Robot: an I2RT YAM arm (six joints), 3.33 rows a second.
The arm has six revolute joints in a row. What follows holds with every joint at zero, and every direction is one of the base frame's.
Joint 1 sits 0.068 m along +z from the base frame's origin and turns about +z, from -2.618 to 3.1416 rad.
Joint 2 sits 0.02 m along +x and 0.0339 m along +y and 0.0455 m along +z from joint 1 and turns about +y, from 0 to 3.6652 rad.
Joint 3 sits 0.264 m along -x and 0.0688 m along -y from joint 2 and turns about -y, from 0 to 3.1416 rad.
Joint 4 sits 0.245 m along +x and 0.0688 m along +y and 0.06 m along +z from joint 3 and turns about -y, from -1.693 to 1.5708 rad.
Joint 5 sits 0.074 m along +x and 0.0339 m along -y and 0.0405 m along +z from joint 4 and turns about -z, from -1.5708 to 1.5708 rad.
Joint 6 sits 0.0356 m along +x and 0.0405 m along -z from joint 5 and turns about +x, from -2.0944 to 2.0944 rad.
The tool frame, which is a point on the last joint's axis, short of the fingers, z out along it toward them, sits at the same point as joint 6; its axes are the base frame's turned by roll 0, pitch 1.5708 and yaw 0 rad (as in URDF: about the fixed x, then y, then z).
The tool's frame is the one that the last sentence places.
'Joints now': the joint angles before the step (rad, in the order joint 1, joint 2, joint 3, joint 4, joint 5, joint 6). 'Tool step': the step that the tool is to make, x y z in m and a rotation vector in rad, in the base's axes. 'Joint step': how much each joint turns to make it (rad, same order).
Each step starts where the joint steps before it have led.
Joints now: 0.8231, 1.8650, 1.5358, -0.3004, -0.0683, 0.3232
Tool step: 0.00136, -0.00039, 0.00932, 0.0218, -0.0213, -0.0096
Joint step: -0.0024, -0.0070, 0.0170, 0.0067, 0.0063, 0.0036
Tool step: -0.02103, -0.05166, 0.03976, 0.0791, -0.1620, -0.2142
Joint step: -0.0343, -0.2356, -0.1834, 0.1166, 0.1869, 0.0348
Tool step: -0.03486, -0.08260, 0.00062, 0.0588, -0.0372, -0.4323
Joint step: -0.0752, -0.3021, -0.2813, -0.0008, 0.3196, 0.1679
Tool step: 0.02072, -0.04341, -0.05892, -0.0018, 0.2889, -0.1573
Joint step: -0.1679, 0.0428, -0.0937, -0.1564, -0.0967, 0.1488
